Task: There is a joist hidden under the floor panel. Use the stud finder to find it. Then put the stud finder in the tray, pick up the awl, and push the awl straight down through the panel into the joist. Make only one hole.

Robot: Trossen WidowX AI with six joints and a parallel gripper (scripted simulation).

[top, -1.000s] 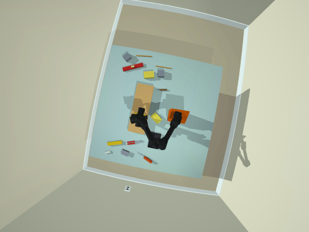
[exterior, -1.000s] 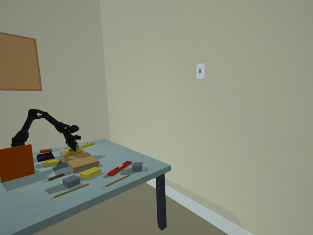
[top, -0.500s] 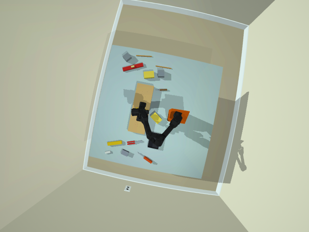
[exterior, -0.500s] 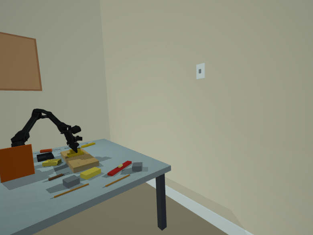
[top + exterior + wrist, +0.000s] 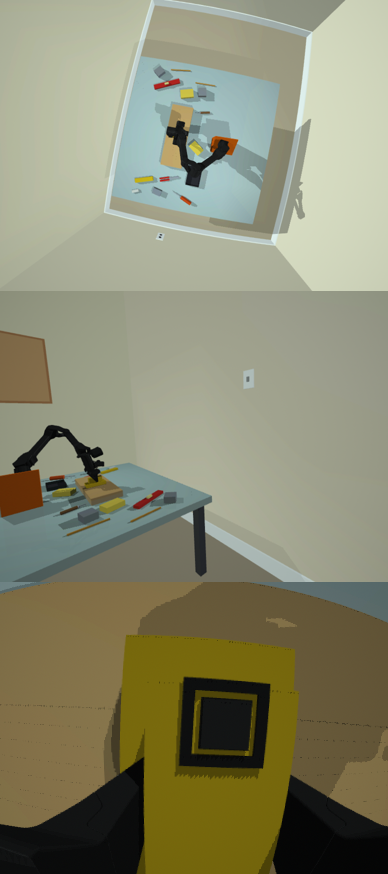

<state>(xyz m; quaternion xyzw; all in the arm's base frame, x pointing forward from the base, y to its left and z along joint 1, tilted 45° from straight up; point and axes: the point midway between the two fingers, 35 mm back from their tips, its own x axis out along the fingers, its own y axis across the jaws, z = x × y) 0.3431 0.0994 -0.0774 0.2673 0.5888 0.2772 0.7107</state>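
My gripper tip is 310 mm to the right of the dark tray, 230 mm past it and 50 mm above it. The rest, counted from my gripper tip: awl: 230 mm to the right, 140 mm behind, 60 mm below; then red level: 400 mm to the right, 220 mm ahead, 50 mm below; then yellow stud finder: 20 mm above, 10 mm ahead.
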